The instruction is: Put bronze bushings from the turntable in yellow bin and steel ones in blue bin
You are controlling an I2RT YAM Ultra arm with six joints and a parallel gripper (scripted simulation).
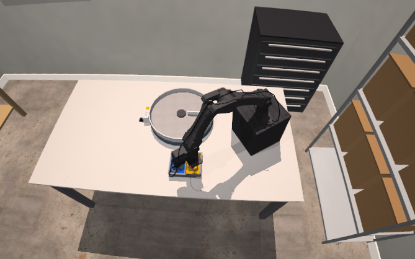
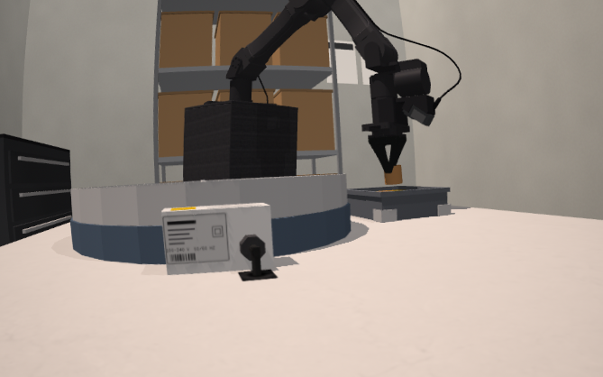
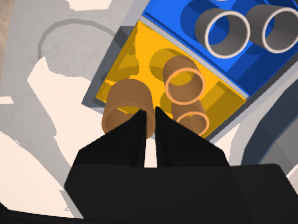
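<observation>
My gripper is now 20 mm to the left of the yellow bin and 70 mm above it. The rest, counted from my hand: blue bin: 90 mm ahead, 30 mm to the right, 70 mm below; round grey turntable: 60 mm ahead, 380 mm to the right, 40 mm below.
</observation>
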